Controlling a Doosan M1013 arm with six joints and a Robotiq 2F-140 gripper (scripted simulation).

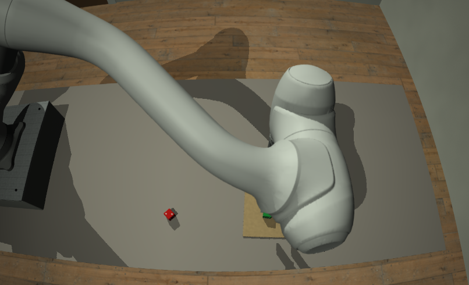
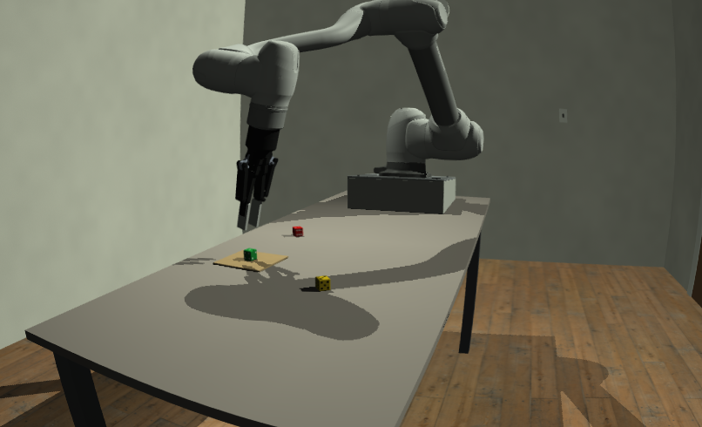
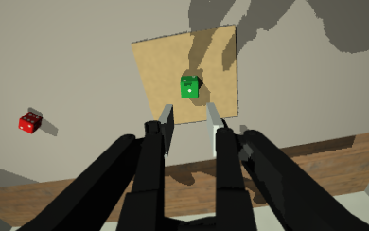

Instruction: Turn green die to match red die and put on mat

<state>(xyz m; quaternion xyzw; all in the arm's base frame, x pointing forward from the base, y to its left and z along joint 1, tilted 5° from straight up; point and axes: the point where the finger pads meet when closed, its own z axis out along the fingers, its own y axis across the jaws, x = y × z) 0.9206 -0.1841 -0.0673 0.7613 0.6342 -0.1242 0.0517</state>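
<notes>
The green die lies 100 mm below my hand. Also, from my hand: tan mat (120 mm below); then red die (290 mm behind, 100 mm below); then yellow die (240 mm to the left, 130 mm ahead, 100 mm below).
</notes>
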